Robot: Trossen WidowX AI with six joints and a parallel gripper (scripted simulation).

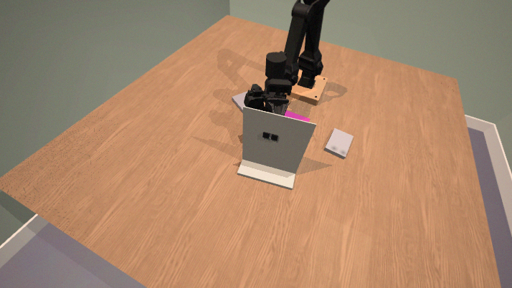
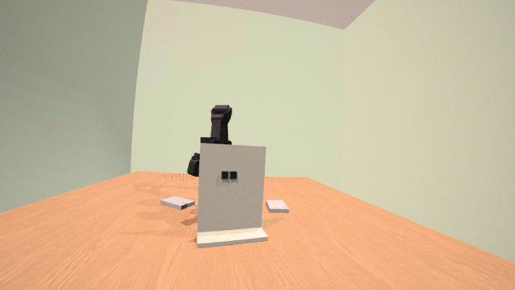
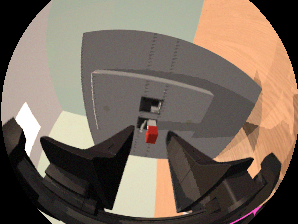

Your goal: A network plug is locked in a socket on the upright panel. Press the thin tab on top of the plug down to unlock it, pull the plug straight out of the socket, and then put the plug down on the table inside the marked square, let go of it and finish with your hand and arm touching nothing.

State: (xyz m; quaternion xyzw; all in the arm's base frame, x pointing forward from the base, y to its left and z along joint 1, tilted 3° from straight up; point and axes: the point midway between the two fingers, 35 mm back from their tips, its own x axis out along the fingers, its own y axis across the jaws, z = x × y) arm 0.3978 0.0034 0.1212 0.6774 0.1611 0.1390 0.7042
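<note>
Now: the plug 1 cm ahead of my gripper tip. Round my gripper tip: square: 19 cm behind, 15 cm below; then panel: 5 cm below, 3 cm ahead.
</note>
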